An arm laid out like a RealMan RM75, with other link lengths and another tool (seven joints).
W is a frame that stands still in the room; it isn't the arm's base.
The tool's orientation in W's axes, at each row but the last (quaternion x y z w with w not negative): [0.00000 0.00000 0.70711 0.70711]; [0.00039 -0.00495 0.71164 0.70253]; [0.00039 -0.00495 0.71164 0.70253]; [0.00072 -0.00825 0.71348 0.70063]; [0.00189 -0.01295 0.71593 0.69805]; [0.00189 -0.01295 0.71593 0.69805]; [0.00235 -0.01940 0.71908 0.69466]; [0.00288 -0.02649 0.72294 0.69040]
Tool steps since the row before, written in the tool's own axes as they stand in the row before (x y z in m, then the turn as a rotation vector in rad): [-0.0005 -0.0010 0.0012 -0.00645 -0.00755 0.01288]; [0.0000 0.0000 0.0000 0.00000 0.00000 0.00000]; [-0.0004 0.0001 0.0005 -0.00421 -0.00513 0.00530]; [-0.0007 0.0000 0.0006 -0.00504 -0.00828 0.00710]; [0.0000 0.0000 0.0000 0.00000 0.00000 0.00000]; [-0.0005 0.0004 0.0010 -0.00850 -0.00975 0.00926]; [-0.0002 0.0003 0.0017 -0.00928 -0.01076 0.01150]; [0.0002 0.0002 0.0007 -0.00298 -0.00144 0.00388]
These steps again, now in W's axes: [0.0010 -0.0005 0.0012 0.00755 -0.00645 0.01288]; [0.0000 0.0000 0.0000 0.00000 0.00000 0.00000]; [-0.0001 -0.0004 0.0005 0.00515 -0.00418 0.00530]; [0.0000 -0.0007 0.0006 0.00830 -0.00498 0.00712]; [0.0000 0.0000 0.0000 0.00000 0.00000 0.00000]; [-0.0004 -0.0005 0.0010 0.00982 -0.00845 0.00924]; [-0.0003 -0.0003 0.0017 0.01080 -0.00926 0.01147]; [-0.0002 0.0002 0.0007 0.00145 -0.00307 0.00380]
